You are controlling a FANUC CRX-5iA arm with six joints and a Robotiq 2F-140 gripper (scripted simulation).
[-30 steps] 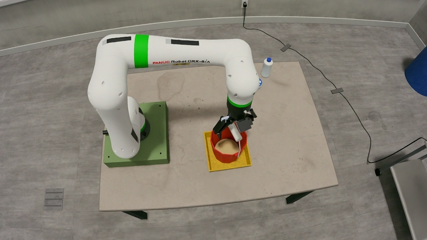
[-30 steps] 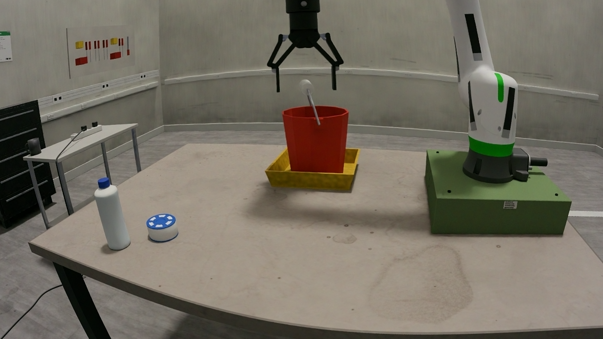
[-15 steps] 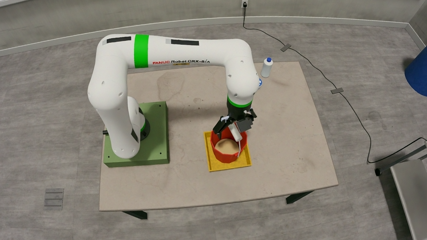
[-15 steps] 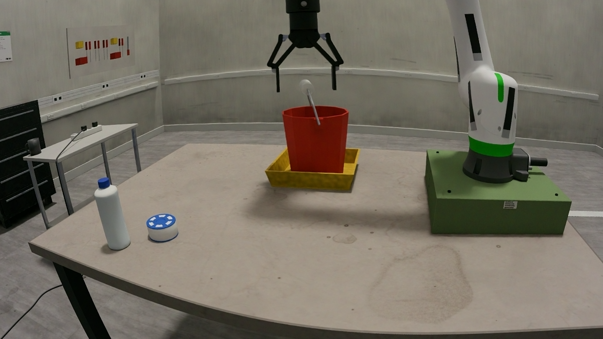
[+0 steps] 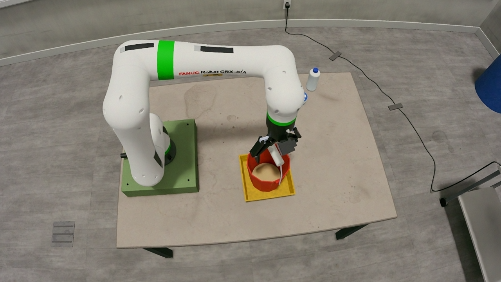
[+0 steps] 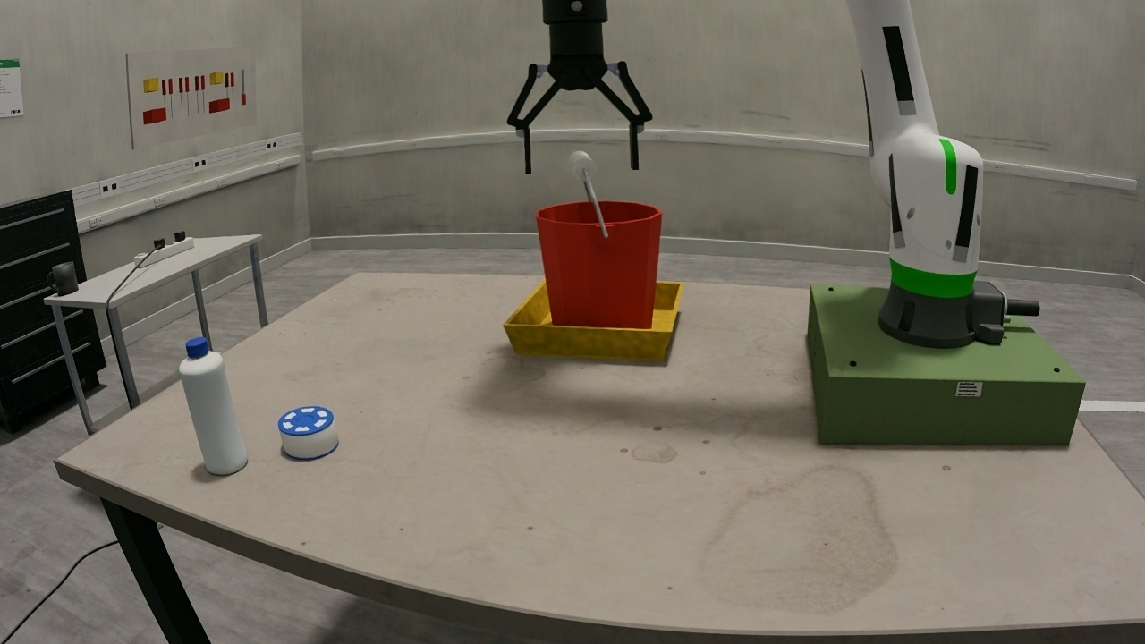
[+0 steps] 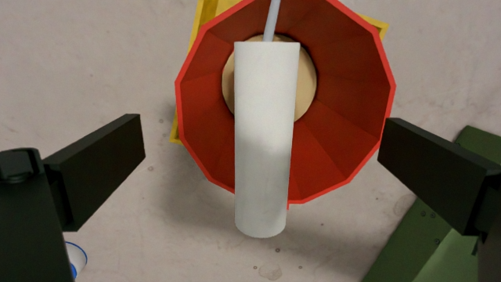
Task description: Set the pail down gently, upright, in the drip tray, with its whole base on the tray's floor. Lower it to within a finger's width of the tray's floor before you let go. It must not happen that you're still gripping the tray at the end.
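My gripper is now 10 mm past the pail handle and 30 mm above it. Also, from my hand: yellow drip tray: 20 mm behind, 10 mm to the right, 230 mm below; red pail: 10 mm behind, 100 mm below; blue-and-white round puck: 230 mm ahead, 410 mm to the left, 230 mm below.
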